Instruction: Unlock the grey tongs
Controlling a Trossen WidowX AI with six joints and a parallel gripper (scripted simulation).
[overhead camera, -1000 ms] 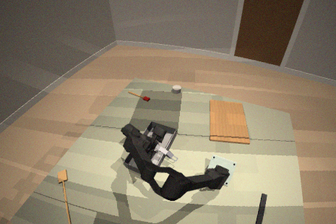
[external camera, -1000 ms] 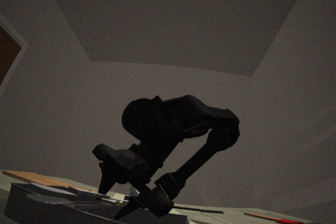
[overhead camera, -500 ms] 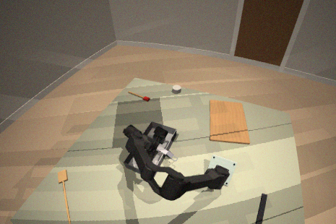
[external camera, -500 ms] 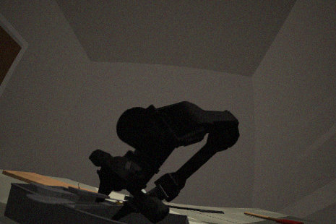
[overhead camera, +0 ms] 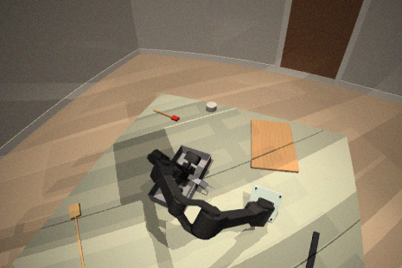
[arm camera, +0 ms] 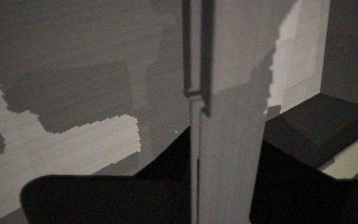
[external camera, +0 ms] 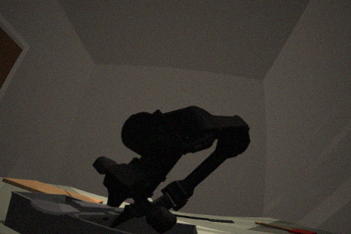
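The roasting tin is 4 cm ahead of my gripper tip and 2 cm to the left of it. From my gripper tip the other things lie so: dark bar (58 cm behind, 18 cm to the left, 3 cm below); then wooden board (40 cm to the right, 27 cm behind, 2 cm below).
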